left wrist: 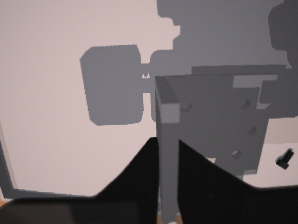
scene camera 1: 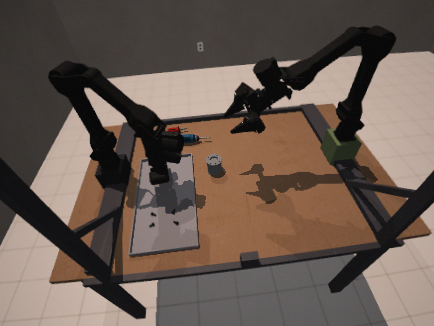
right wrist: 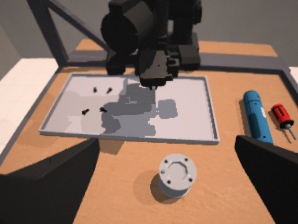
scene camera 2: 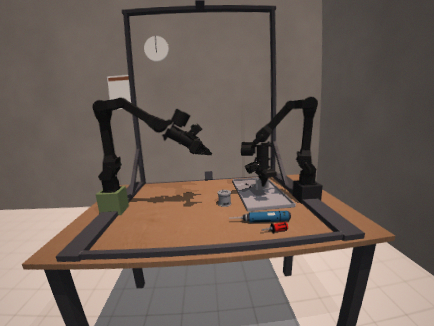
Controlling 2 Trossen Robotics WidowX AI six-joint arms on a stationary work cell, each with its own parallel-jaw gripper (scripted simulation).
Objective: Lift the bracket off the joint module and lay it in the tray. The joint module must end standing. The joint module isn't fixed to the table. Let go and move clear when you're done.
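Note:
In the pictures: grey joint module, grey tray, blue screwdriver. My left gripper there too, also in the left wrist view and the right wrist view. My right gripper likewise in the pictures, and in the right wrist view as well.

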